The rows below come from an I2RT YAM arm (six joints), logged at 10 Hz.
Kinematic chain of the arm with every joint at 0, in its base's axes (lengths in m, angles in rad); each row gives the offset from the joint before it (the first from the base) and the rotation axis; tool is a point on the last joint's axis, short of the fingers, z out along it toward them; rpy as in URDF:
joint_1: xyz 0 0 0.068 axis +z
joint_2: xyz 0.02 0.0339 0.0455 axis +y
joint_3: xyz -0.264 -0.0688 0 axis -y
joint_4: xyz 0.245 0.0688 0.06 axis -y
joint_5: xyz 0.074 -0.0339 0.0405 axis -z
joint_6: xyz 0.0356 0 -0.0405 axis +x
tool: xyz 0 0 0 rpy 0 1.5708 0
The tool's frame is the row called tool.
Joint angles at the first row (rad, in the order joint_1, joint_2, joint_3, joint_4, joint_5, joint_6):
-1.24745 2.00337 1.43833 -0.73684 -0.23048 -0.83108
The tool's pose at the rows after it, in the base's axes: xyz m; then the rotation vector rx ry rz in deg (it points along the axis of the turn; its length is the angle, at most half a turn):
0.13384 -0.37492 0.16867 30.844 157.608 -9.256
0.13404 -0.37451 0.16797 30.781 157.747 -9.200
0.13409 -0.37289 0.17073 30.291 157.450 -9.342
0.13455 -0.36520 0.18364 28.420 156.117 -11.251
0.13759 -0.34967 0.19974 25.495 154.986 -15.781
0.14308 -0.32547 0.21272 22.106 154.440 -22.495
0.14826 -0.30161 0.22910 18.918 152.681 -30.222
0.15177 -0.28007 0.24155 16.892 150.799 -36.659
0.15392 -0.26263 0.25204 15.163 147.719 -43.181
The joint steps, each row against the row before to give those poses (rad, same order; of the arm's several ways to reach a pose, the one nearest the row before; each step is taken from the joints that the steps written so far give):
-0.00100 -0.00296 -0.00122 -0.00178 -0.00123 0.00062
0.00093 0.00026 -0.00229 0.00084 0.00151 -0.00057
0.00098 -0.01037 -0.00431 -0.00119 -0.00502 -0.00304
0.00642 -0.05224 -0.02543 0.00822 -0.01127 -0.00757
0.02225 -0.08709 -0.05976 0.03548 0.01273 -0.00622
0.04280 -0.11308 -0.09966 0.06554 0.04845 -0.00045
0.04720 -0.11728 -0.08344 0.06218 0.05326 0.00394
0.04490 -0.10038 -0.06874 0.04801 0.05340 0.00990
0.03849 -0.08772 -0.06093 0.06285 0.04620 0.00668

